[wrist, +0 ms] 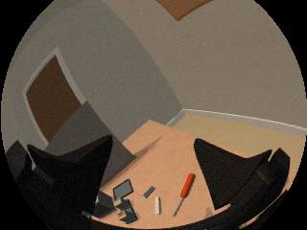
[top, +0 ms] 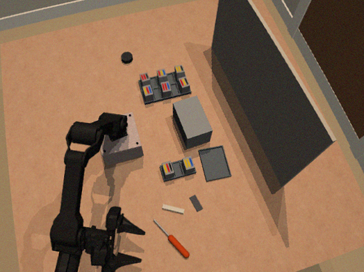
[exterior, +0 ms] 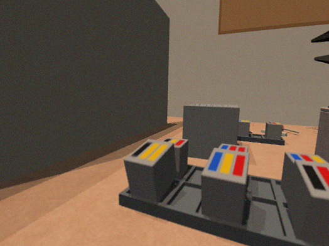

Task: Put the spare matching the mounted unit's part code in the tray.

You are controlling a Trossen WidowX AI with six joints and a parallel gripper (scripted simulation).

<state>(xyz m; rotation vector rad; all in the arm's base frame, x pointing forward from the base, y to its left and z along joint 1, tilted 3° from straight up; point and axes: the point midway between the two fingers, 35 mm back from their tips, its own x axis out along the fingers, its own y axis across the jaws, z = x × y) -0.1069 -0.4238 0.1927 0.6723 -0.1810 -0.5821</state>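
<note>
Right now my gripper tip is 340 mm short of the spares rack, 590 mm to the right of it and 300 mm above it. Also, from my gripper tip: grey tray (360 mm ahead, 200 mm to the left, 300 mm below); grey box (350 mm ahead, 380 mm to the left, 250 mm below); cable tie bundle (140 mm ahead, 110 mm to the left, 300 mm below).
</note>
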